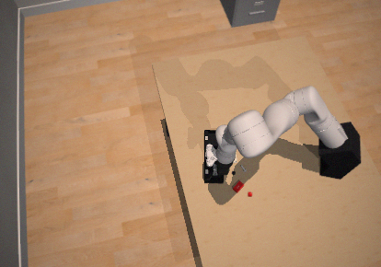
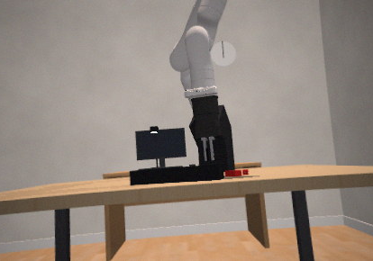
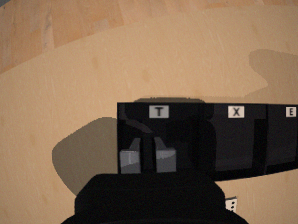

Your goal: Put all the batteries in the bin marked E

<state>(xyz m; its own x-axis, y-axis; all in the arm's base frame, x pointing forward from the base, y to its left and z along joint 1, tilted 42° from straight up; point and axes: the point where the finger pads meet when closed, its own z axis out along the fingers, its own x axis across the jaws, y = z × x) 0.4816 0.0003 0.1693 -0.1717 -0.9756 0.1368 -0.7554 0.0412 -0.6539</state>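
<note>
Right now my hand is 10 cm past the red block battery, 7 cm to the right of it and 6 cm above it. The rest, counted from my hand: black round thing: 9 cm behind, 6 cm below, 1 cm to the left; bin: 9 cm to the right, 5 cm below, 2 cm behind; white piece: 12 cm behind, 6 cm to the right, 6 cm below.
</note>
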